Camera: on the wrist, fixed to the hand. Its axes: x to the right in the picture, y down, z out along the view.
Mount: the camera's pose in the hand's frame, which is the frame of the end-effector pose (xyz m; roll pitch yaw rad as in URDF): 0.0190 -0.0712 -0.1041 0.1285 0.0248 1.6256
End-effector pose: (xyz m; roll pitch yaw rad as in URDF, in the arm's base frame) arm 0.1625 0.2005 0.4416 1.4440 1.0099 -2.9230
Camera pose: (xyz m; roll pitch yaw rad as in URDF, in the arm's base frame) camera 0.2423 0.1217 0.3809 1.5999 -0.6082 -2.7382
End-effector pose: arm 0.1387 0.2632 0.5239 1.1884 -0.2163 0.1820
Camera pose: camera 0.1664 0.3395 0.4255 -0.4707 -1.0838 2.3170
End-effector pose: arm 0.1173 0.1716 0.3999 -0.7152 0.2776 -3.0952
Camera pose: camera 0.1021 0.2930 0.3640 0.5377 0.6848 -1.2132
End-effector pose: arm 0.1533 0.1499 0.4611 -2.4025 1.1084 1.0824
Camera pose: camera 0.2252 0.2479 0.4998 2.0528 0.2452 -1.1682
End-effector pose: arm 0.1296 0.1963 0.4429 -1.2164 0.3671 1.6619
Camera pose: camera 0.2488 0.2360 0.4647 1.0591 1.0395 -2.1714
